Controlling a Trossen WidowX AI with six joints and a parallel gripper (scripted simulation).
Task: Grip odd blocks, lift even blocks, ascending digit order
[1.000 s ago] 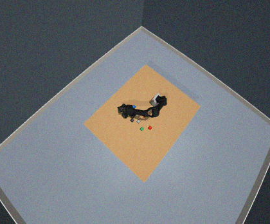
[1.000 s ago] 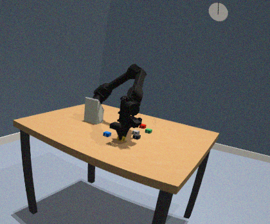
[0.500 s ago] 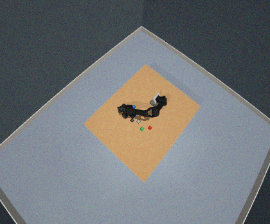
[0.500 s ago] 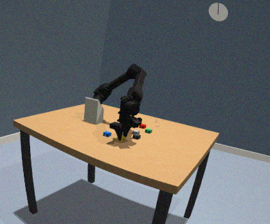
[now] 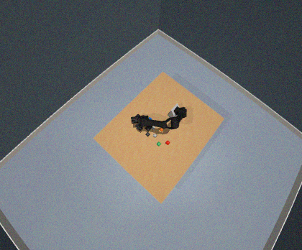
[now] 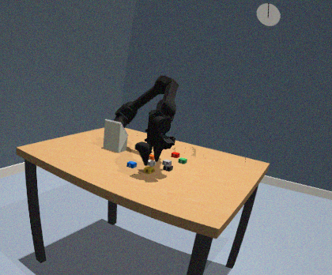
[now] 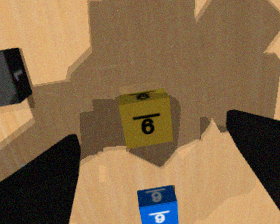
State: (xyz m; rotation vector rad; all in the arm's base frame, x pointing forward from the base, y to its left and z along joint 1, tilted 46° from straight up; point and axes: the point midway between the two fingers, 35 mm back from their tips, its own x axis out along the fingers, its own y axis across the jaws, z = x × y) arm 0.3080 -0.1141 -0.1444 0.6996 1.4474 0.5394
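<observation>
Now: gripper tip 3 cm above the yellow block and 1 cm past it. From my gripper tip the other things lie so: blue block (10 cm behind, 3 cm below, 1 cm to the left); white block (9 cm to the left, 5 cm behind, 3 cm below); black block (9 cm to the left, 4 cm ahead, 3 cm below).
</observation>
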